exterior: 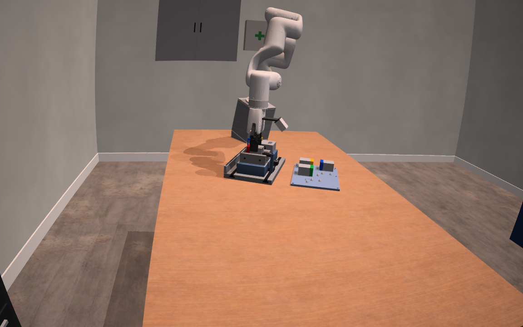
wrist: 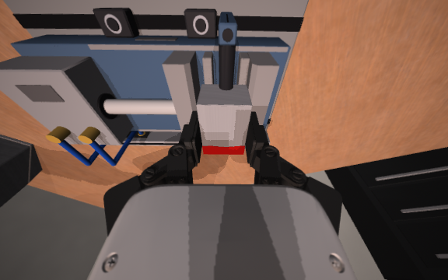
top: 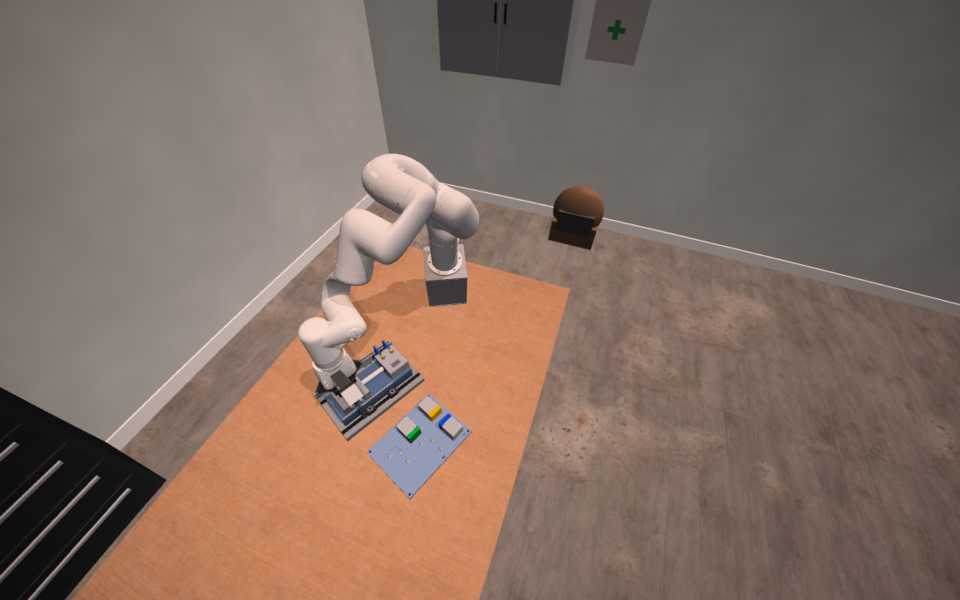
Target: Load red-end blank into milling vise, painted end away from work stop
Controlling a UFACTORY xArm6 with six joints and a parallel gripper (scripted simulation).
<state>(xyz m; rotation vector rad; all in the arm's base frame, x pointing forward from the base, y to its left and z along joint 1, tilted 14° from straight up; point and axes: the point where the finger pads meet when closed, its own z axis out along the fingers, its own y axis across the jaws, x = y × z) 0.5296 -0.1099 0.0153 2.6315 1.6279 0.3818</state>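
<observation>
The red-ended blank is 2 cm below my hand. Also, from my hand: fixed jaw: 5 cm below, 3 cm ahead, 1 cm to the right; then moving jaw: 5 cm below, 3 cm behind, 2 cm to the left; then dark work stop rod: 4 cm to the left, 3 cm below, 2 cm ahead.
</observation>
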